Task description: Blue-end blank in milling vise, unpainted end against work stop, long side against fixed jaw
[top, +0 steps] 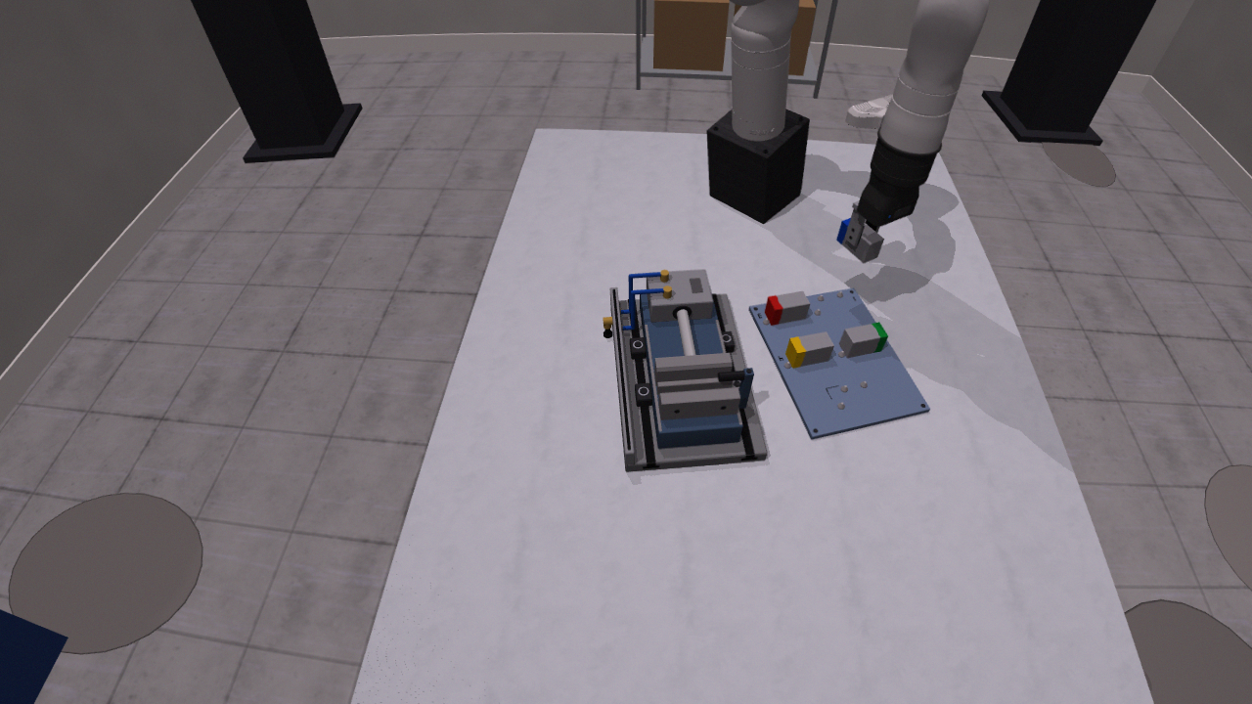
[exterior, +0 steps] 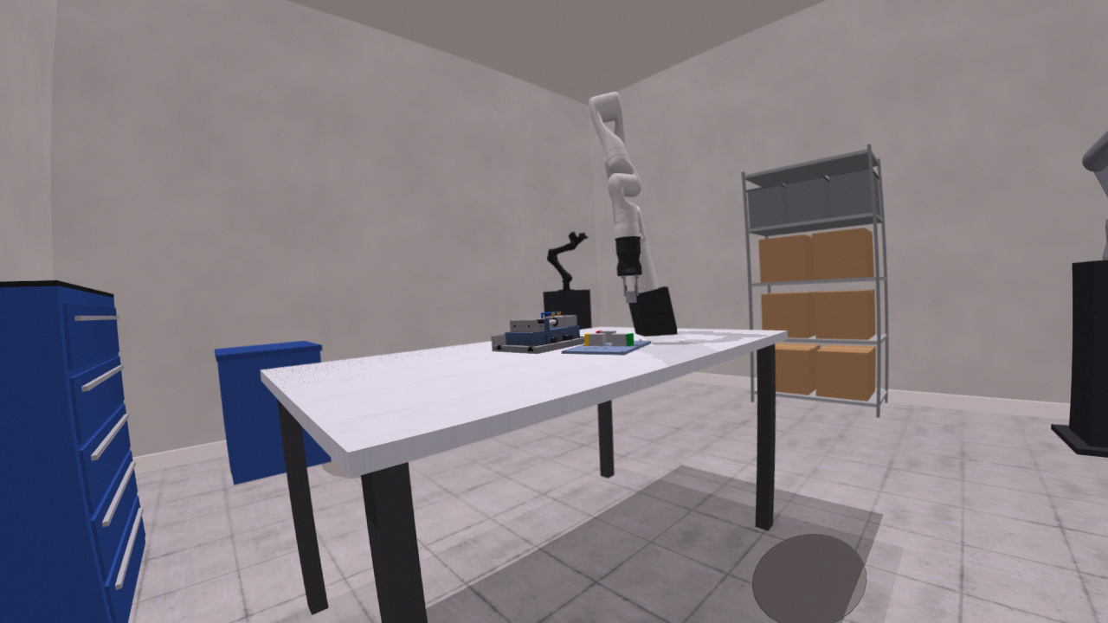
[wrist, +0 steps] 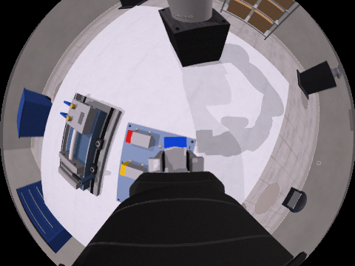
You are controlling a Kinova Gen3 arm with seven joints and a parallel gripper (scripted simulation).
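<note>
Now: the blue-ended blank 20 mm below my hand. Also, from my hand: yellow-ended blank 150 mm below, 110 mm ahead, 70 mm to the right; then red-ended blank 150 mm below, 90 mm to the right, 20 mm ahead; then green-ended blank 150 mm below, 90 mm ahead, 20 mm to the left.
</note>
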